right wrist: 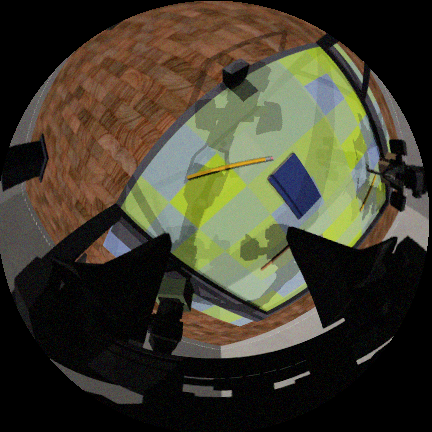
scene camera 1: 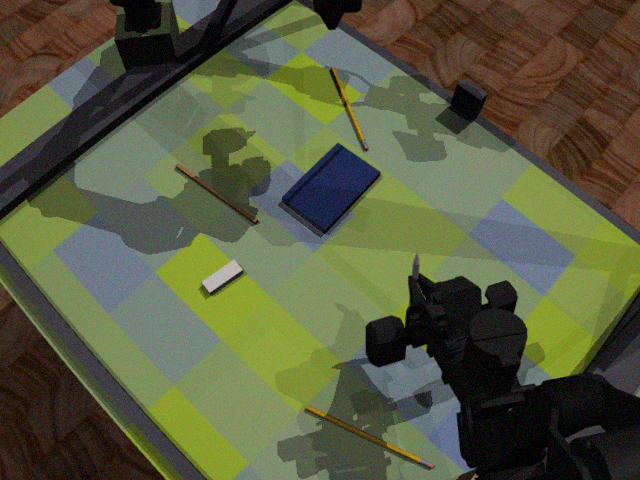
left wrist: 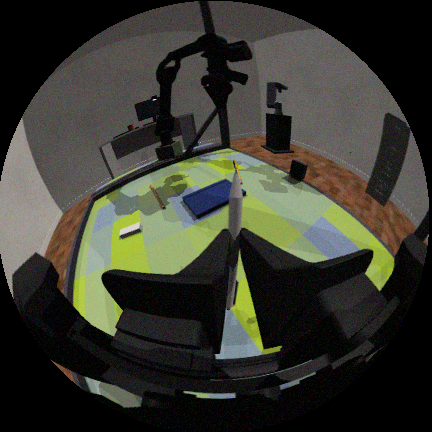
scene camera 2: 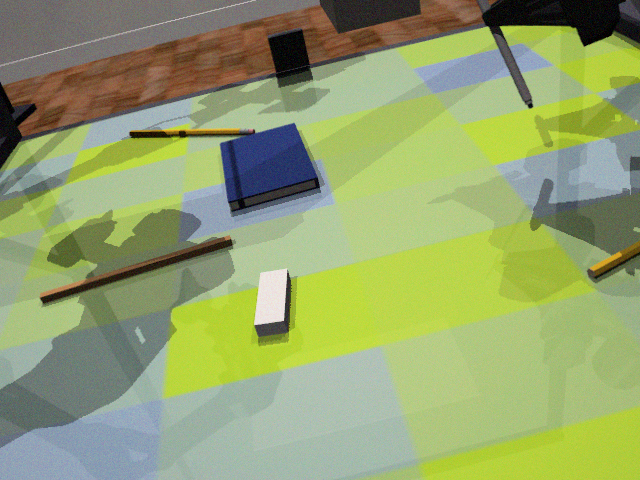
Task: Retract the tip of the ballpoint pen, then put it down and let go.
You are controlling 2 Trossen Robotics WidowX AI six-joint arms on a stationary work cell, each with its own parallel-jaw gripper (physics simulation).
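Frame: origin at the left arm's base, x ahead, y left, z up, level; millimetres.
Where they show: left gripper, fingertip midpoint: (right wrist: 383, 174) (scene camera 1: 413, 276) (left wrist: 233, 233) (scene camera 2: 484, 18); right gripper, fingertip midpoint: (right wrist: 230, 236) (left wrist: 221, 108); right arm's base, origin of the base link: (right wrist: 170, 303) (scene camera 1: 143, 17) (left wrist: 167, 143).
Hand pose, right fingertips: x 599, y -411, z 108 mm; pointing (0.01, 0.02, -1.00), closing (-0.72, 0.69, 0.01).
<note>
Things, the pixels of their centre, and the offset from my right fingertips.
- grey ballpoint pen, body centre: (left wrist: 233, 261) (scene camera 2: 500, 39) (scene camera 1: 414, 290) (right wrist: 379, 172) 350 mm back, 237 mm left, 99 mm down
- blue notebook, body centre: (scene camera 2: 265, 163) (scene camera 1: 331, 186) (right wrist: 296, 187) (left wrist: 213, 195) 128 mm back, 136 mm left, 206 mm down
- white eraser, body centre: (scene camera 2: 273, 301) (scene camera 1: 222, 277) (left wrist: 129, 230) 108 mm back, 363 mm left, 206 mm down
- brown stick, body centre: (scene camera 2: 136, 269) (scene camera 1: 215, 192) (right wrist: 282, 251) 7 mm ahead, 266 mm left, 209 mm down
- black block, body centre: (scene camera 2: 288, 50) (scene camera 1: 468, 98) (right wrist: 235, 72) (left wrist: 297, 168) 200 mm back, 145 mm right, 181 mm down
The grey ballpoint pen (scene camera 1: 416, 266) (scene camera 2: 510, 67) (left wrist: 235, 212) is held clear of the table. Its tapered end points up past the fingertips in the left wrist view. In scene camera 2 its long lower part slants down to a small dark end piece. Whether the writing point sticks out is too small to tell. My left gripper (scene camera 1: 415, 283) (scene camera 2: 493, 21) (left wrist: 233, 233) is shut on the pen. My right gripper (right wrist: 230, 236) is open and empty, high above the table and away from the pen.
A blue notebook (scene camera 1: 331, 187) (scene camera 2: 269, 164) (right wrist: 295, 185) lies mid-table. A white eraser (scene camera 1: 222, 276) (scene camera 2: 272, 299), a brown stick (scene camera 1: 217, 193) (scene camera 2: 135, 270) and two yellow pencils (scene camera 1: 349, 109) (scene camera 1: 369, 437) lie around it. A black block (scene camera 1: 468, 100) stands at the table edge.
</note>
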